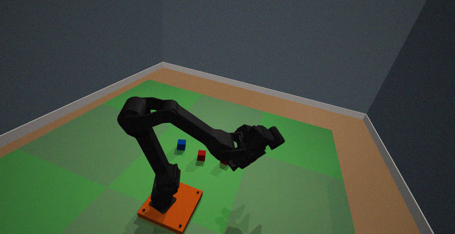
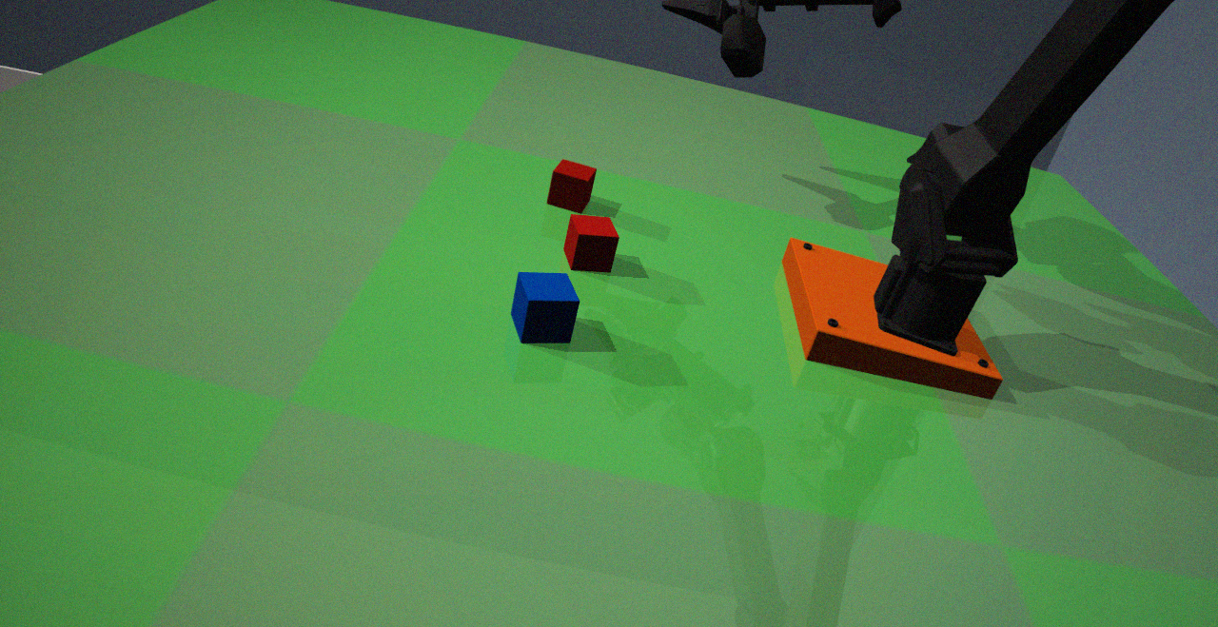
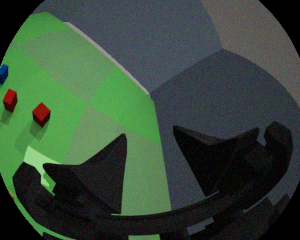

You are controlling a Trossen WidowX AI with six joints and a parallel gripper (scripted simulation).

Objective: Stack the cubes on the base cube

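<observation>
The blue base cube is 360 mm to the left of my gripper tip, 170 mm below it and 20 mm behind it.
</observation>
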